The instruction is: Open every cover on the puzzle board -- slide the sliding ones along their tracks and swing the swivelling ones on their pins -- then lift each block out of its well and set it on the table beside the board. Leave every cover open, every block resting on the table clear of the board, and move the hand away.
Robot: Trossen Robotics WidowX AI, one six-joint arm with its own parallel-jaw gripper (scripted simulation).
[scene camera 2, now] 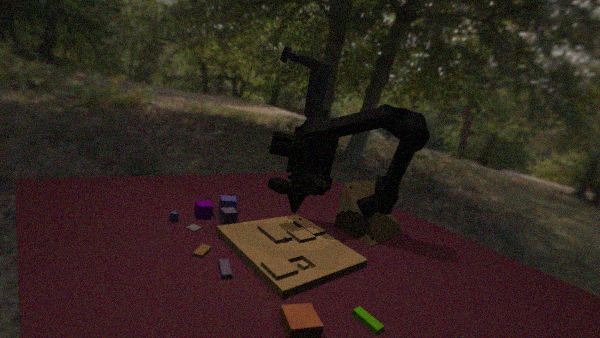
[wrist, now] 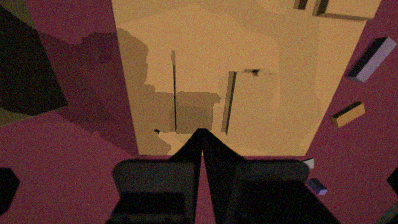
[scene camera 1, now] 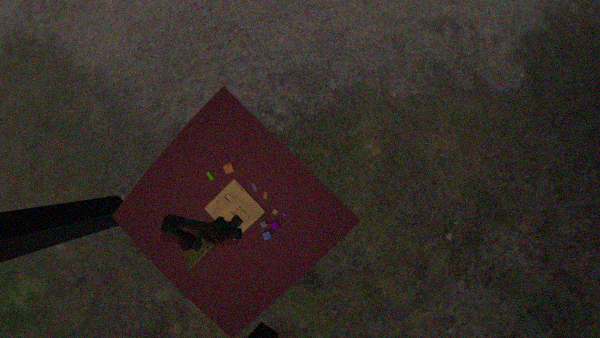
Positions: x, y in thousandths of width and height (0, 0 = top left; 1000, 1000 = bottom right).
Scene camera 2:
my gripper: 489, 629
tan puzzle board: 548, 768
